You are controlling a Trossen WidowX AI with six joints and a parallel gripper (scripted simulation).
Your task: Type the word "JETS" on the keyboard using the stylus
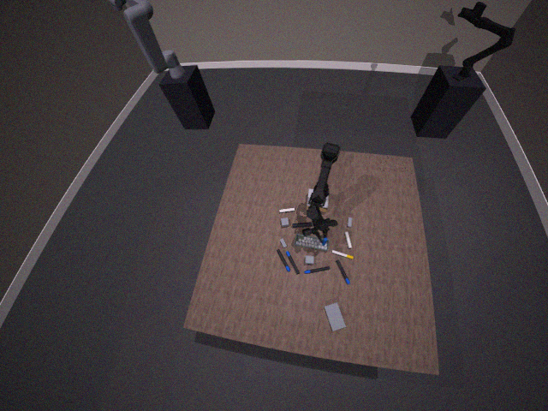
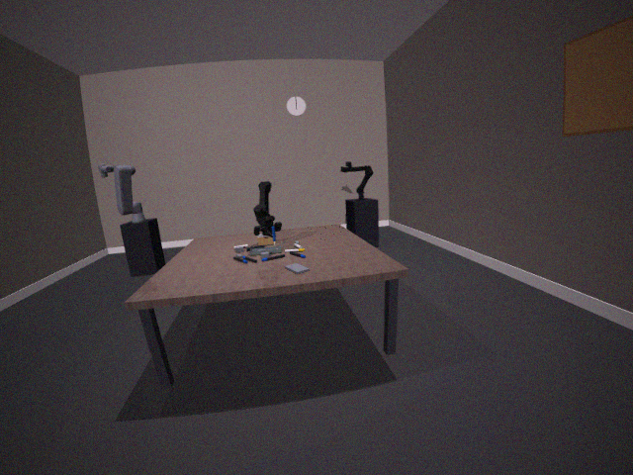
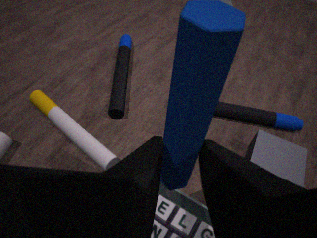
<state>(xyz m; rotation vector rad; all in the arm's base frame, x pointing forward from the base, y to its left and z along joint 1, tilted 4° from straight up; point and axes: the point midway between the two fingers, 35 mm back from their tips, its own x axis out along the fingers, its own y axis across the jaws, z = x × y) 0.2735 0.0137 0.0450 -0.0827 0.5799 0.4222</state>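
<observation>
My gripper tip is now 90 mm above the grey block, 80 mm short of it and 70 mm to the left of it. The rest, counted from my gripper tip: yellow marker: 130 mm to the left, 100 mm below, 30 mm ahead; black bar: 130 mm behind, 120 mm to the right, 90 mm below; blue stylus: 20 mm below.
</observation>
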